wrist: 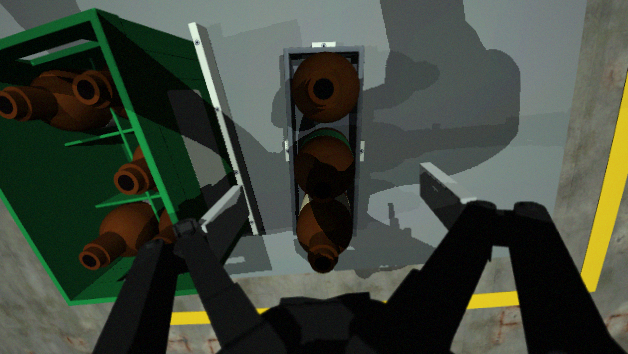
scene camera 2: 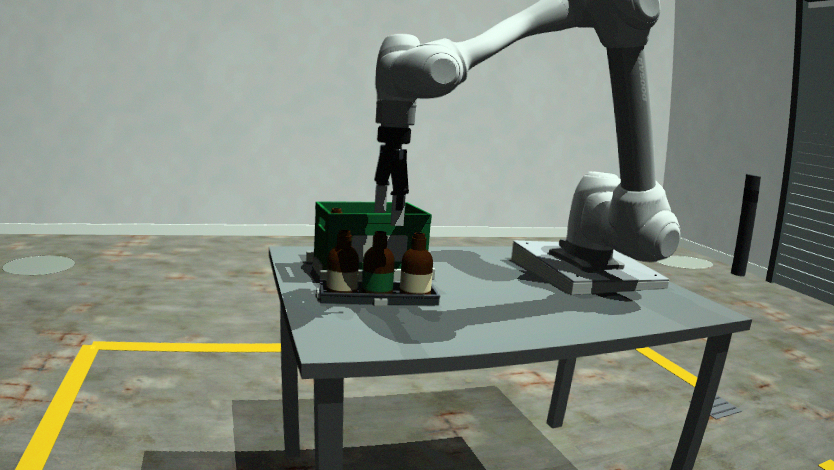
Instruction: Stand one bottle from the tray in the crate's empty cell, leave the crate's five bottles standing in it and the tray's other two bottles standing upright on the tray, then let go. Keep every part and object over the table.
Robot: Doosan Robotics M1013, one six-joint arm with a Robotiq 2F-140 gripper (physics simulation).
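Places are measured from the arm's base along level axes (x ahead, y left, z up), in metres.
Pixels of known places: gripper, between the fingertips: point(wrist: 329, 190) point(scene camera 2: 388, 218); arm's base, origin of its link: point(scene camera 2: 586, 260).
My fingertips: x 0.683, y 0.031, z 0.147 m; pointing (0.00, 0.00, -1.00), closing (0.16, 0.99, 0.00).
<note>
For each thing: its top centre in the pictures, then the offset to it from my fingertips. Level surfaces: height alone.
- green crate, centre of its top: point(wrist: 75, 191) point(scene camera 2: 371, 207) 0.239 m right, 0.061 m back, 0.018 m down
- white rail, centre of its top: point(wrist: 217, 109) 0.135 m right, 0.096 m back, 0.163 m down
- table, height of its surface: 0.193 m down
The green crate point(scene camera 2: 326, 233) point(wrist: 145, 65) holds five brown bottles, one partly hidden by its wall and a finger; the middle cell of its column farther from the tray is empty. Three brown bottles stand upright on the narrow grey tray point(scene camera 2: 408, 300) point(wrist: 287, 100): a cream-labelled one point(scene camera 2: 416, 262) point(wrist: 345, 95) at the robot-base end, a green-labelled one point(scene camera 2: 379, 262) point(wrist: 325, 160) in the middle and a cream-labelled one point(scene camera 2: 343, 262) point(wrist: 325, 227) at the table-edge end. My gripper point(scene camera 2: 389, 217) point(wrist: 329, 190) is open and empty above the bottles, its fingers spread to either side of the tray's row.
A white rail point(wrist: 217, 107) runs beside the crate, between it and the tray. The robot's base plate point(scene camera 2: 618, 284) is at the other end of the table point(scene camera 2: 525, 326). The crate-side finger appears close to the crate's near wall in the wrist view. The table's end edge lies near the tray.
</note>
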